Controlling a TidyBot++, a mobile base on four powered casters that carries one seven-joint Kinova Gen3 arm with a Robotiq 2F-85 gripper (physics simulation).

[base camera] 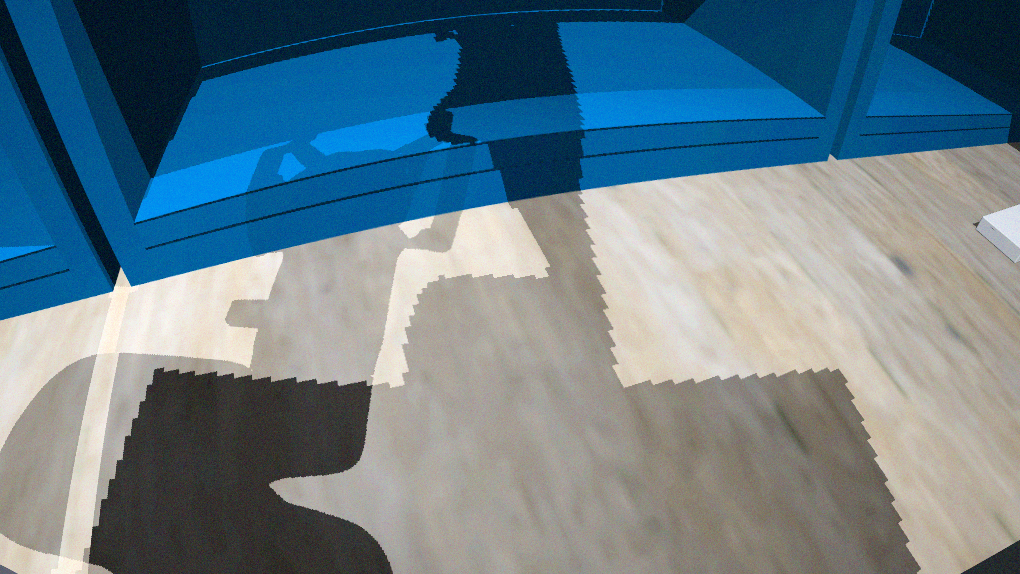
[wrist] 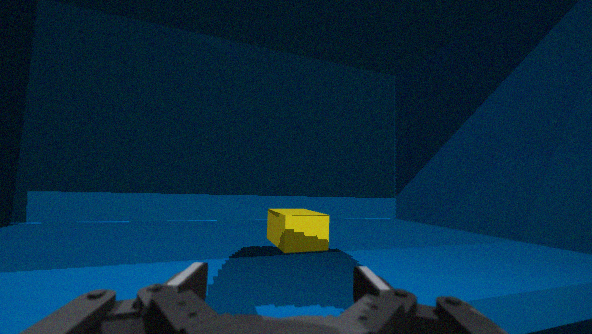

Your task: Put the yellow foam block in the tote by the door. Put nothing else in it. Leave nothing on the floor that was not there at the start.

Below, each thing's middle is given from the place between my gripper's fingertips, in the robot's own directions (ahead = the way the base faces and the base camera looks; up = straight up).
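My gripper: 20 mm to the left of the yellow foam block (wrist: 292,230), 210 mm short of it.
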